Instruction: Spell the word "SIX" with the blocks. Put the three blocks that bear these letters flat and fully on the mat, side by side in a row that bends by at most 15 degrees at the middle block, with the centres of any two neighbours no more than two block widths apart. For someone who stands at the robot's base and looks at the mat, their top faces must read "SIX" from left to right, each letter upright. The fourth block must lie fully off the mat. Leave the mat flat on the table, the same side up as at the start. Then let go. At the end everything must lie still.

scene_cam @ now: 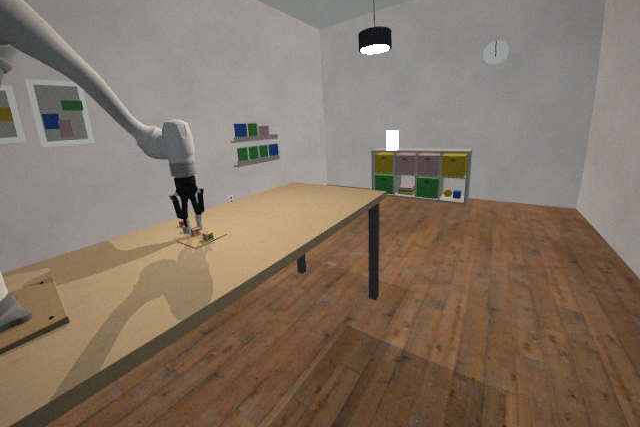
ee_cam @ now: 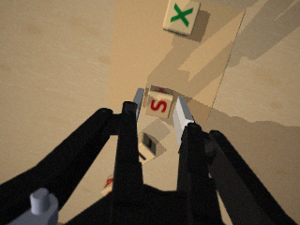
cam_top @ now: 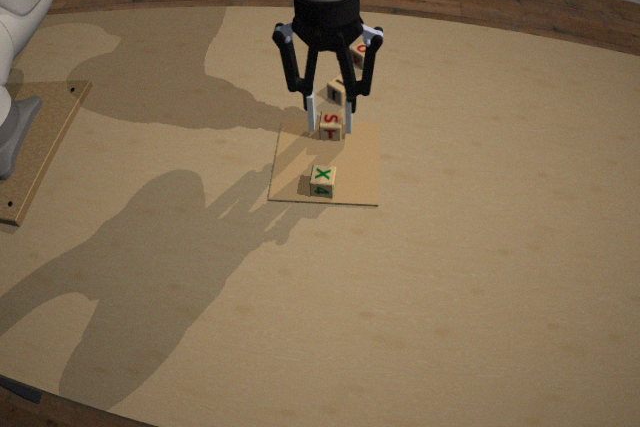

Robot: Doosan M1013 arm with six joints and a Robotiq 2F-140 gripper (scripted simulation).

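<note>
My hand is 30 mm above the S block. Also, from my hand: tan mat 50 mm to the right, 50 mm below, 10 mm behind; I block 80 mm to the left, 40 mm below, 20 mm ahead; letter block 100 mm to the right, 30 mm below, 10 mm behind.
</note>
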